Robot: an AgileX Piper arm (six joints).
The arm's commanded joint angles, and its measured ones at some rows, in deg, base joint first. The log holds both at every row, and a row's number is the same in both.
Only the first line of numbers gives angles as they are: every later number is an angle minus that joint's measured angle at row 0.
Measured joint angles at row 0:
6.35 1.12 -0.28 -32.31 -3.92 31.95
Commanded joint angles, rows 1 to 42:
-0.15 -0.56 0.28 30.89 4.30 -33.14
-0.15 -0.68 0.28 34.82 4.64 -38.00
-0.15 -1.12 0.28 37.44 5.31 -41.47
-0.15 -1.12 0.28 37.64 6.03 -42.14
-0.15 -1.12 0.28 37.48 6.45 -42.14
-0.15 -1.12 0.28 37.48 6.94 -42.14
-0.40 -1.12 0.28 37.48 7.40 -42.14
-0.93 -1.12 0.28 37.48 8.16 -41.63
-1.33 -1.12 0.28 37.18 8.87 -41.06
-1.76 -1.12 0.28 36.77 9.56 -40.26
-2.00 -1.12 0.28 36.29 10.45 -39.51
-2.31 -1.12 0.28 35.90 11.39 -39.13
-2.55 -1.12 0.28 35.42 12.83 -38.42
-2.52 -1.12 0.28 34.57 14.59 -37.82
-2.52 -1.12 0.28 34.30 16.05 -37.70
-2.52 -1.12 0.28 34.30 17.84 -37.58
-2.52 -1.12 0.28 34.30 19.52 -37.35
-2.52 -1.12 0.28 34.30 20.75 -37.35
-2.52 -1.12 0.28 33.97 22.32 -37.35
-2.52 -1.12 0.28 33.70 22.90 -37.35
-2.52 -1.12 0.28 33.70 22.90 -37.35
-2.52 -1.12 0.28 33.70 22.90 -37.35
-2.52 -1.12 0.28 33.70 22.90 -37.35
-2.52 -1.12 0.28 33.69 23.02 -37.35
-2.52 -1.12 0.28 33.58 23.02 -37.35
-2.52 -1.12 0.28 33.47 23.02 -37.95
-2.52 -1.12 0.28 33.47 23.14 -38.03
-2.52 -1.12 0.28 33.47 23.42 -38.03
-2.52 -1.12 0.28 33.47 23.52 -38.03
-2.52 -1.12 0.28 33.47 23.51 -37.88
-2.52 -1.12 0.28 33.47 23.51 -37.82
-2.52 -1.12 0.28 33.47 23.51 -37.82
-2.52 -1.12 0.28 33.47 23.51 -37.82
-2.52 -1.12 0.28 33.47 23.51 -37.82
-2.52 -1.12 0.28 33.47 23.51 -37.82
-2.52 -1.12 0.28 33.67 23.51 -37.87
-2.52 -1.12 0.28 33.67 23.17 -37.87
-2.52 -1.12 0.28 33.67 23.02 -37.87
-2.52 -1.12 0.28 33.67 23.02 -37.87
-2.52 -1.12 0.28 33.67 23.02 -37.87
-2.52 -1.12 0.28 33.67 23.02 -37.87
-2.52 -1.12 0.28 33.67 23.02 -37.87
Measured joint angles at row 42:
-2.26 -0.76 0.32 34.06 23.64 -37.52
